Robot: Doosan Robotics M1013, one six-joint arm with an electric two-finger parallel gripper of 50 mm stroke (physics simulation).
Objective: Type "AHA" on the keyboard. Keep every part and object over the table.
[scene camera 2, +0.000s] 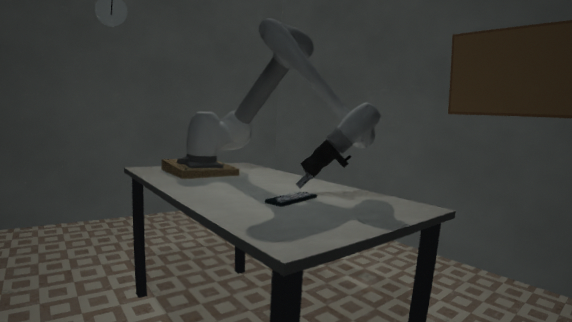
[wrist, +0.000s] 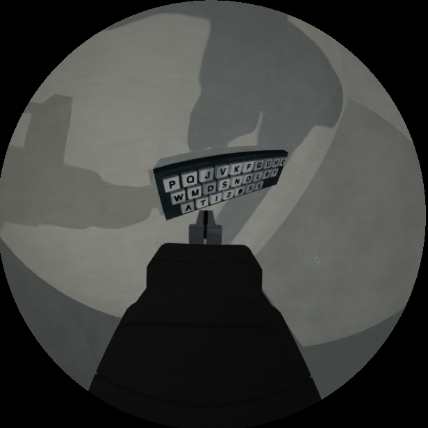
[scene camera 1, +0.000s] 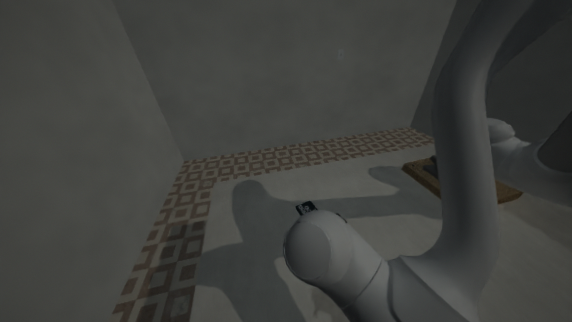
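Pixels of known places: gripper, fingertip midpoint: (scene camera 2: 297, 186); arm's base, origin of the base link: (scene camera 2: 201, 164).
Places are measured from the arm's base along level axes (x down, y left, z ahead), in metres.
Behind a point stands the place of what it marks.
The dark keyboard (scene camera 1: 306, 207) @[x 0.026, y 0.029, z 0.707 m] (scene camera 2: 291, 199) @[x 0.030, y 0.072, z 0.720 m] (wrist: 166, 205) with white letter keys lies flat on the table (scene camera 2: 215, 202) @[x 0.044, y -0.167, z 0.612 m]. In the wrist view, the A key (wrist: 188, 207) is at the left of its near row, and the H key (wrist: 276, 162) is near the right end of the far row. My gripper (scene camera 2: 299, 186) @[x 0.002, y 0.156, z 0.641 m] (wrist: 205, 218) is shut and empty, tilted, with its tips a little above the table. In the wrist view, the tips appear just below the near edge, by the T key (wrist: 202, 202). In scene camera 1 the arm hides the gripper and most of the keyboard.
The arm's base (scene camera 2: 202, 137) @[x -0.147, y -0.025, z 0.082 m] stands on a wooden board (scene camera 2: 210, 173) @[x 0.025, y 0.001, z 0.132 m] (scene camera 1: 507, 195) @[x 0.000, y 0.143, z -0.094 m] at the far end of the table. The table's near corner (scene camera 2: 285, 265) @[x 0.048, y -0.230, z 1.134 m] shows in scene camera 2. Arm shadows fall across the table top around the keyboard.
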